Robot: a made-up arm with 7 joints. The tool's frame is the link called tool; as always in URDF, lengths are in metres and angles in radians.
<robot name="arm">
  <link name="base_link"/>
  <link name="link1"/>
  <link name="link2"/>
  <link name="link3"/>
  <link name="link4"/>
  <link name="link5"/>
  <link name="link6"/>
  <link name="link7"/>
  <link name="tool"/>
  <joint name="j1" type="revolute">
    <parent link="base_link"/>
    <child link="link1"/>
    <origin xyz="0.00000 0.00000 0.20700" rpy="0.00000 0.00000 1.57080"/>
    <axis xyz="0 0 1"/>
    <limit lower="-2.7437" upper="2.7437"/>
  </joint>
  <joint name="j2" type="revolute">
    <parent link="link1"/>
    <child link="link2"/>
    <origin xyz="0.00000 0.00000 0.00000" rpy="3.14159 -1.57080 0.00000"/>
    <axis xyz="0 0 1"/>
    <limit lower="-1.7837" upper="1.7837"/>
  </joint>
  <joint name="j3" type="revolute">
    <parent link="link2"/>
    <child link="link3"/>
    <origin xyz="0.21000 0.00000 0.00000" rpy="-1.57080 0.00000 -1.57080"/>
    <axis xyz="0 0 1"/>
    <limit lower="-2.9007" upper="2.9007"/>
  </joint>
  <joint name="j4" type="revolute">
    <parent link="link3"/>
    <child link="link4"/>
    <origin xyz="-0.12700 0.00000 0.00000" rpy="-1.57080 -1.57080 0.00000"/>
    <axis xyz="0 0 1"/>
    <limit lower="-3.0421" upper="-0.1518"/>
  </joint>
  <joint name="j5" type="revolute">
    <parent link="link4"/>
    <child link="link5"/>
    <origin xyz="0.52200 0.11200 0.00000" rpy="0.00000 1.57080 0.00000"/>
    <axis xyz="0 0 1"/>
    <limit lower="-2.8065" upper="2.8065"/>
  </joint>
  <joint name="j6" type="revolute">
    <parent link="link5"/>
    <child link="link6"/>
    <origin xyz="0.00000 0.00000 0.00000" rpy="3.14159 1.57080 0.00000"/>
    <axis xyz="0 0 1"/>
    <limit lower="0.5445" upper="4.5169"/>
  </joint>
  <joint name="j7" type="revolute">
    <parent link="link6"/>
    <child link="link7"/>
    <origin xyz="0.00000 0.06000 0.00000" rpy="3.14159 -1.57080 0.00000"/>
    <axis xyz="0 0 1"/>
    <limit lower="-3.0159" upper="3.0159"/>
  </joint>
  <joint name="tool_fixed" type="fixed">
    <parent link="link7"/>
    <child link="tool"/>
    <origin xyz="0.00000 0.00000 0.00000" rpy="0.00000 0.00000 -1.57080"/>
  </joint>
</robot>
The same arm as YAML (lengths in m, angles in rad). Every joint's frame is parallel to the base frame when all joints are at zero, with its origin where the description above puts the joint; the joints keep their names.
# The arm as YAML. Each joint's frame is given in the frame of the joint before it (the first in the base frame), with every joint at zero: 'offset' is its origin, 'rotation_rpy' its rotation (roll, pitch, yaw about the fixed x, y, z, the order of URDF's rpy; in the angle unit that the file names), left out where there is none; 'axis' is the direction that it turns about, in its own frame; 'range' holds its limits. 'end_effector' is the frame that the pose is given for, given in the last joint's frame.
length_unit: m
angle_unit: rad
chain:
  - id: j1
    offset: [0.0, 0.0, 0.207]
    axis: [0.0, 0.0, 1.0]
    range: [-2.7437, 2.7437]
  - id: j2
    offset: [0.0, 0.0, 0.0]
    axis: [0.0, 1.0, 0.0]
    range: [-1.7837, 1.7837]
  - id: j3
    offset: [0.0, 0.0, 0.21]
    axis: [0.0, 0.0, 1.0]
    range: [-2.9007, 2.9007]
  - id: j4
    offset: [0.127, 0.0, 0.0]
    axis: [0.0, -1.0, 0.0]
    range: [-3.0421, -0.1518]
  - id: j5
    offset: [-0.112, 0.0, 0.522]
    axis: [0.0, 0.0, 1.0]
    range: [-2.8065, 2.8065]
  - id: j6
    offset: [0.0, 0.0, 0.0]
    axis: [0.0, -1.0, 0.0]
    range: [0.5445, 4.5169]
  - id: j7
    offset: [0.06, 0.0, 0.0]
    axis: [0.0, 0.0, -1.0]
    range: [-3.0159, 3.0159]
end_effector:
  offset: [0.0, 0.0, 0.0]
  rotation_rpy: [3.1416, 0.0, 0.0]

